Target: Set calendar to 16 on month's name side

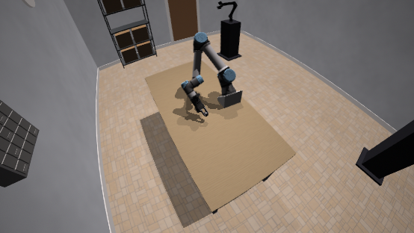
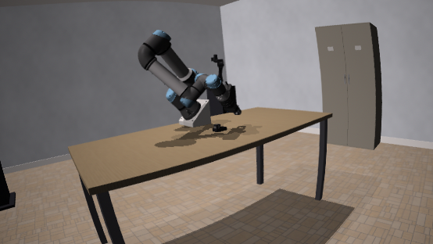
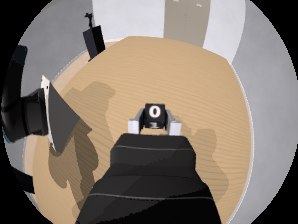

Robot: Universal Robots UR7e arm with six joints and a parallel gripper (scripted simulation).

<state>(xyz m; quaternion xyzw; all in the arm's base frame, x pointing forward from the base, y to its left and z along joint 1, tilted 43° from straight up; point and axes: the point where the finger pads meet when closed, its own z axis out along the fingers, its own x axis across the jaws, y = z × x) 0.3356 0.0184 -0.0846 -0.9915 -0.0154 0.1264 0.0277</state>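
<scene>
Right now the dark calendar tray is 15 cm to the right of my hand, 8 cm below it and 2 cm behind it. The rest, counted from my hand: black date cube: 1 cm to the left, 1 cm below.
</scene>
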